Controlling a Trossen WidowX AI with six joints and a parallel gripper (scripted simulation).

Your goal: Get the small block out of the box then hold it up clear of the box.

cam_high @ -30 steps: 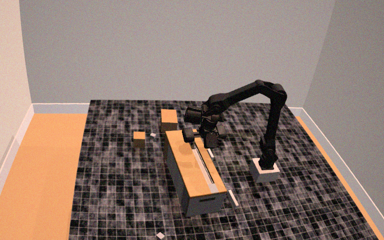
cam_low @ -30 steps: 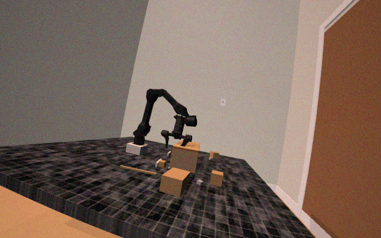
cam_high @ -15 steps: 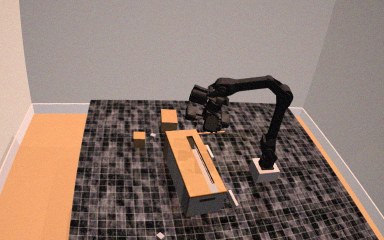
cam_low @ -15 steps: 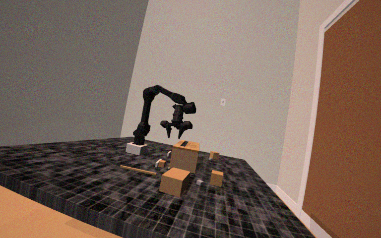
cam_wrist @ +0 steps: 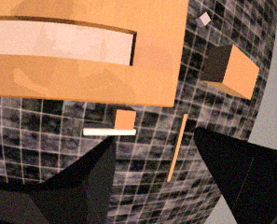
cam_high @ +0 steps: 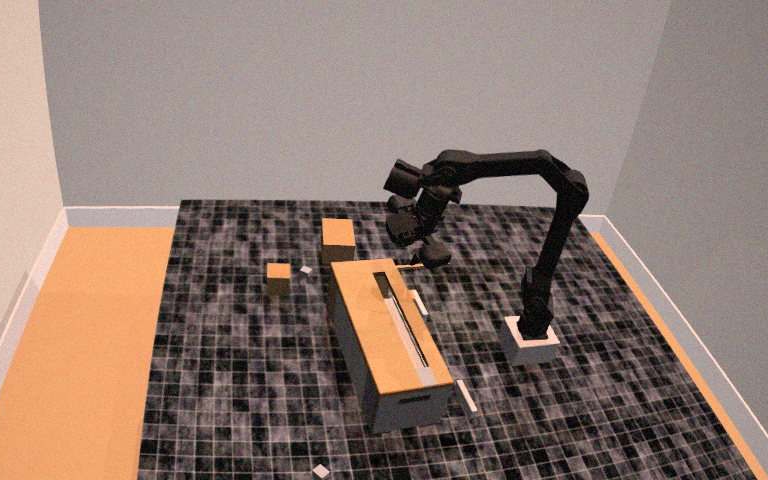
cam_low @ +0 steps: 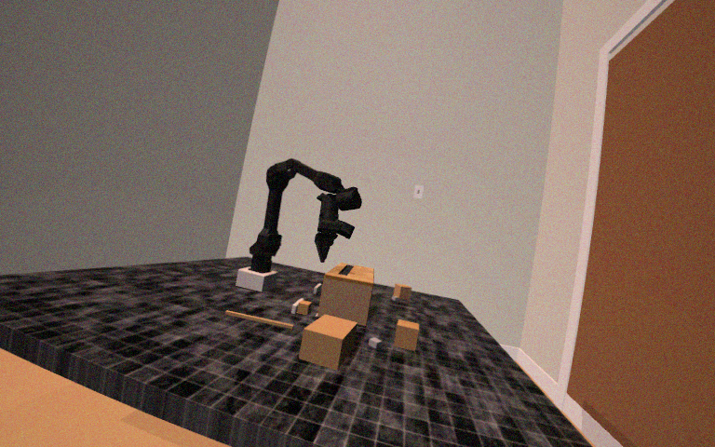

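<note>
Right now the orange block is 15 cm below my gripper tip, 3 cm behind it and 2 cm to the right of it. Round my gripper tip: long box 17 cm to the left, 10 cm below, 2 cm ahead; then thin stick 17 cm to the right, 16 cm below, 8 cm behind.
</note>
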